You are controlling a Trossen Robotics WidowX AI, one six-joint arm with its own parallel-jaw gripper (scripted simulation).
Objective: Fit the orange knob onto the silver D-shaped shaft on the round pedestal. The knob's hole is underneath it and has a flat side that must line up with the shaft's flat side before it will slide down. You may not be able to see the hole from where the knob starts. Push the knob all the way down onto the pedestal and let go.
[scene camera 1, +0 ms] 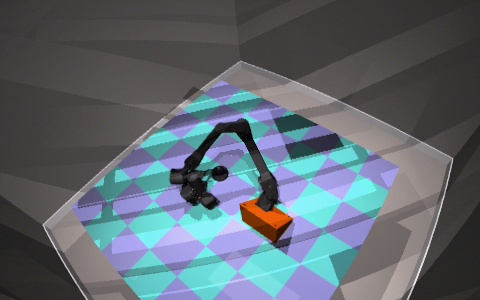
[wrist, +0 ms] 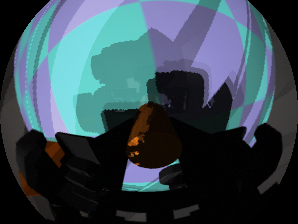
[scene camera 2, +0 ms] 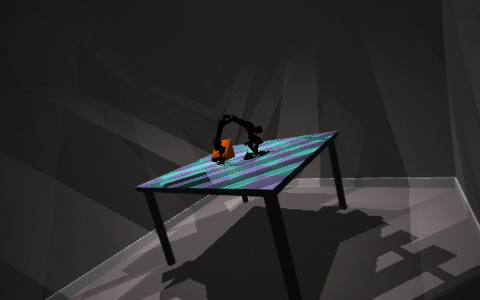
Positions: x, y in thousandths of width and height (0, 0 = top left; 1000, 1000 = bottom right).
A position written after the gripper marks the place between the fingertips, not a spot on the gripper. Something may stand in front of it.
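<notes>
An orange knob is being carried by the gripper (wrist: 508, 538).
</notes>
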